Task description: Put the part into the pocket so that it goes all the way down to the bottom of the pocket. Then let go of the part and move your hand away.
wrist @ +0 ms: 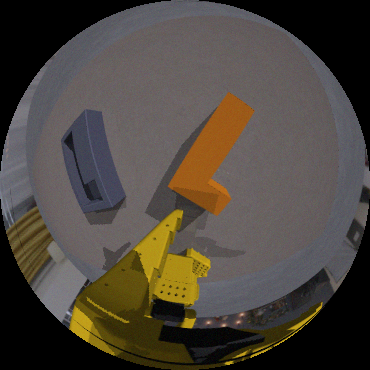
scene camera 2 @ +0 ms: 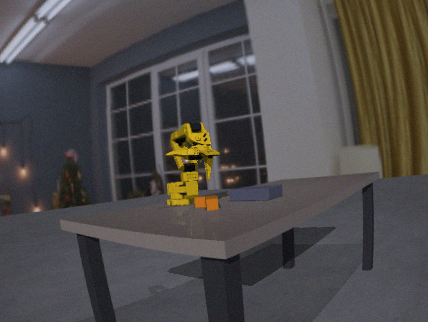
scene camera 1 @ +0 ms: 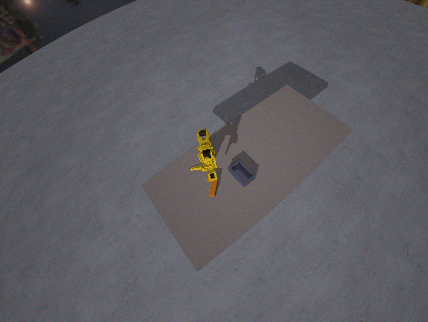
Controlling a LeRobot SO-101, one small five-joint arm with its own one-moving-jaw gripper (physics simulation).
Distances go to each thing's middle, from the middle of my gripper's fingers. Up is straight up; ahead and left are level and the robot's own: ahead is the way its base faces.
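The orange L-shaped part [wrist: 192, 179] is 14 cm below my hand, 6 cm ahead of it and 1 cm to the left of it. Blue-grey pocket block [scene camera 2: 253, 193]: 14 cm below my hand, 18 cm to the left of it, 11 cm ahead of it. Going by their middles, the orange L-shaped part is the nearest to my hand of the things named here.
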